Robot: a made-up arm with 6 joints. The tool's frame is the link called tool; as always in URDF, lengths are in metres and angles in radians. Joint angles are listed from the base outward.
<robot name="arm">
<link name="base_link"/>
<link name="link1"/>
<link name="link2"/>
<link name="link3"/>
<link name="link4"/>
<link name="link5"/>
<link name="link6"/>
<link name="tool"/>
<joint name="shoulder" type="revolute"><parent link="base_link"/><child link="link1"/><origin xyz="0.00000 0.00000 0.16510"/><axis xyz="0 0 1"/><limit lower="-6.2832" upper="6.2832"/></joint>
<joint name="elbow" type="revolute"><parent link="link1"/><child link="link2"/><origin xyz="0.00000 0.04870 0.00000"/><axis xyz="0 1 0"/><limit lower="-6.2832" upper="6.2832"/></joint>
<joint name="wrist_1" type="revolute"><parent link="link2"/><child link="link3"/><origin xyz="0.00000 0.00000 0.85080"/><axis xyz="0 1 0"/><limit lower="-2.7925" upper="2.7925"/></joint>
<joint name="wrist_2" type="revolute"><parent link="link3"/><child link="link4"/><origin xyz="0.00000 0.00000 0.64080"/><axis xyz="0 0 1"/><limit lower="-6.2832" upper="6.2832"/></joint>
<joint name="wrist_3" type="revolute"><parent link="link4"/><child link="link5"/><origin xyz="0.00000 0.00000 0.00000"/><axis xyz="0 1 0"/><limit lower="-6.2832" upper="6.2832"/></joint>
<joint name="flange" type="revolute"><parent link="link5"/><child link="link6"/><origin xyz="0.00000 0.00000 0.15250"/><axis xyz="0 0 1"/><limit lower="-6.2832" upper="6.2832"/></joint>
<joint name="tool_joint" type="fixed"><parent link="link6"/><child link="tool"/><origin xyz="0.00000 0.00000 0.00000"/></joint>
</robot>
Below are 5 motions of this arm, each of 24 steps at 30 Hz.
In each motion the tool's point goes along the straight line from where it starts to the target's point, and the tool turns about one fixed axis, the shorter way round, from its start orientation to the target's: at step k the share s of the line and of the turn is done. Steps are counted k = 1, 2, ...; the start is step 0. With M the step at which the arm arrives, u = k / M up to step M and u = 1 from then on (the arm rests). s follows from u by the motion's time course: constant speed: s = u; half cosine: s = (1 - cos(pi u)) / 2; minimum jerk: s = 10 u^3 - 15 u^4 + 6 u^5.
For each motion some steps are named. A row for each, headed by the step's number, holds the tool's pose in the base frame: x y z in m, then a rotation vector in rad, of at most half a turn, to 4 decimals.
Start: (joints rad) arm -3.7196 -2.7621 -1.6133 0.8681 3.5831 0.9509
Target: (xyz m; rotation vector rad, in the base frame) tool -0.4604 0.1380 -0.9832 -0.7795 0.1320 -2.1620
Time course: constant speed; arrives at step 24
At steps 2, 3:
2: -0.1710 0.0991 -0.7710 1.3810 -0.0602 2.6497
3: -0.1841 0.1009 -0.7806 1.3862 -0.0661 2.6977

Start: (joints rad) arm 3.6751 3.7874 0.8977 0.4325 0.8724 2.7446
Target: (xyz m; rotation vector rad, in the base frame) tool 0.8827 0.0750 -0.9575 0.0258 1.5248 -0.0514
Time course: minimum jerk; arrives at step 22
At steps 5, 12, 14, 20, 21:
5: 1.1090 0.5146 -0.4714 0.0508 0.8848 0.2498
12: 0.9850 0.2737 -0.7378 0.0379 1.2381 0.0905
14: 0.9459 0.1978 -0.8217 0.0334 1.3481 0.0375
20: 0.8843 0.0781 -0.9540 0.0260 1.5203 -0.0491
21: 0.8829 0.0754 -0.9570 0.0258 1.5242 -0.0511

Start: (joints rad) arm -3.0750 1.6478 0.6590 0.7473 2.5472 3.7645
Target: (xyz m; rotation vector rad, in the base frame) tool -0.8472 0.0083 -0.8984 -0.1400 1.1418 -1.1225
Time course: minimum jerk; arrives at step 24
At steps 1, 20, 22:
1: -1.1776 -0.1854 -0.2926 0.2704 1.2915 -0.2237
20: -0.8589 0.0014 -0.8769 -0.1248 1.1506 -1.0914
22: -0.8489 0.0073 -0.8953 -0.1378 1.1431 -1.1180

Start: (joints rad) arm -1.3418 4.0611 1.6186 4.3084 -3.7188 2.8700
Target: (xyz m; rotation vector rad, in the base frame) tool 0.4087 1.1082 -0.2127 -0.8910 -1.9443 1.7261
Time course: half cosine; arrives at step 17
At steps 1, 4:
1: -0.2473 0.9637 0.0509 -0.0957 -2.6365 0.6213
4: -0.1666 0.9815 0.0185 -0.1990 -2.5877 0.7723

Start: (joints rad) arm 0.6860 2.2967 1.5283 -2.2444 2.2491 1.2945
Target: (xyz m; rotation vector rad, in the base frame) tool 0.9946 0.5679 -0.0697 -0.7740 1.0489 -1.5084
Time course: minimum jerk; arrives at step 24
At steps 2, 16, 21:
2: 0.3020 0.1892 -0.8651 -1.5817 0.6269 -1.8860
16: 0.8485 0.4880 -0.2375 -0.9428 0.9778 -1.6008
21: 0.9834 0.5618 -0.0825 -0.7869 1.0438 -1.5157

